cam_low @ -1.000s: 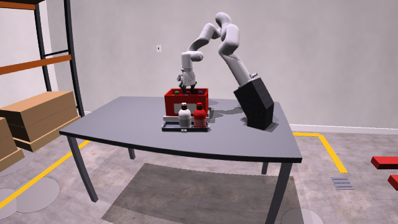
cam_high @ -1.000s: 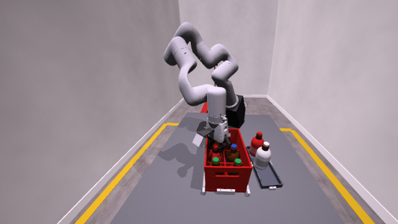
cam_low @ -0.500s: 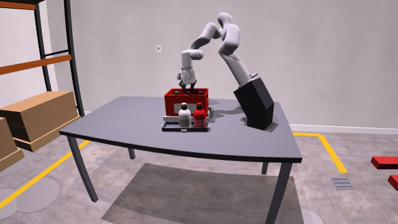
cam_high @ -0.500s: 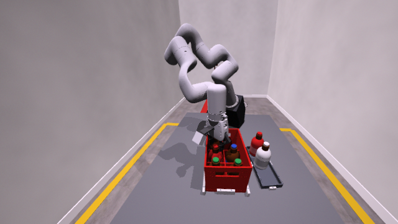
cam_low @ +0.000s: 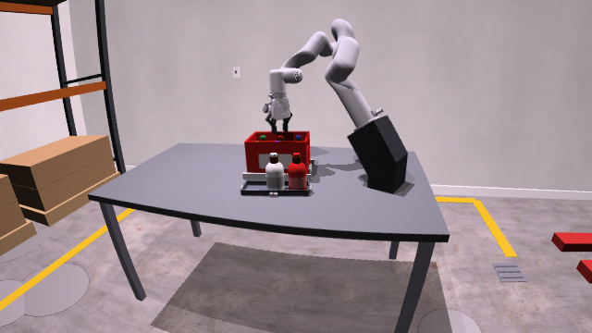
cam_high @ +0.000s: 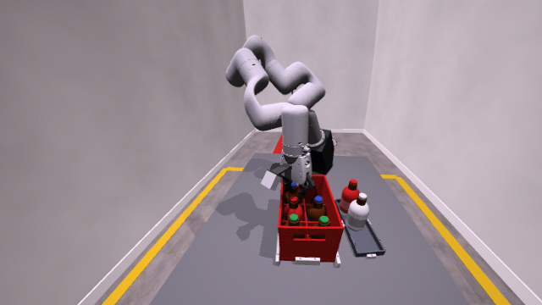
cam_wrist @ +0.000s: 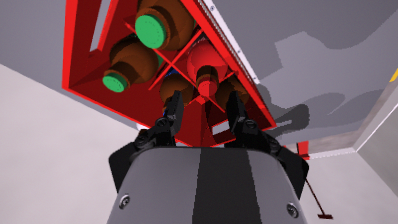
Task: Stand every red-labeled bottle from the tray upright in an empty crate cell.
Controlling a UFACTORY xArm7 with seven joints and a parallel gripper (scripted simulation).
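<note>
Now: the white bottle 10 mm behind my hand, 250 mm to the left of it and 110 mm below it. Also, from my hand: red crate 40 mm to the left, 120 mm below; then dark tray 260 mm to the left, 190 mm below.
</note>
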